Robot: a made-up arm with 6 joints.
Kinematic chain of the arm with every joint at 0, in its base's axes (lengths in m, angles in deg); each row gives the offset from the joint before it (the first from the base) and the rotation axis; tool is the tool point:
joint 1: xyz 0 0 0.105 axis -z
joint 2: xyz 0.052 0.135 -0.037 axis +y
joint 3: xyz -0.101 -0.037 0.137 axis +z
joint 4: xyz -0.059 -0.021 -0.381 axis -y
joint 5: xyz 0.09 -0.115 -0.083 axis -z
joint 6: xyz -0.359 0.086 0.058 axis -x
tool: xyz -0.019 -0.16 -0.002
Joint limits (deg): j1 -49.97..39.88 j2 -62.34..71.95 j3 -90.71..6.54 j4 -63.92..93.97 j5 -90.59..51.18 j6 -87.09..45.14
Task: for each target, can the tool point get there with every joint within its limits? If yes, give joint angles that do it. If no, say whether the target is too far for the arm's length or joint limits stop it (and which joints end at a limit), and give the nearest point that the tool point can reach.
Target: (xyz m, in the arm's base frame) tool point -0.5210 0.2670 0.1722
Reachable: yes | joints 25.47 28.81 -68.36 43.39 -65.64 31.47
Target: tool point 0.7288 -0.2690 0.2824
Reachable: no: joint limits stop it (at a limit: joint 2, joint 3, joint 5) | nearest point 0.4806 -0.1774 0.0206 | short by 0.372 m
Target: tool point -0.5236 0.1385 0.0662
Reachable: yes | joints 20.91 57.54 -2.21 70.24 3.83 30.37
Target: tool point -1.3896 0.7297 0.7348
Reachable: no: too far | nearest point -0.5944 0.3121 0.3666 | short by 0.971 m
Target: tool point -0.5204 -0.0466 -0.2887
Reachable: yes | joints 16.72 3.76 -34.75 -12.37 -65.69 -62.51
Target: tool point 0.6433 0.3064 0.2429
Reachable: no: joint limits stop it (at a limit: joint 2, joint 3, joint 5, joint 6) | nearest point 0.4547 0.2166 0.0318 | short by 0.297 m
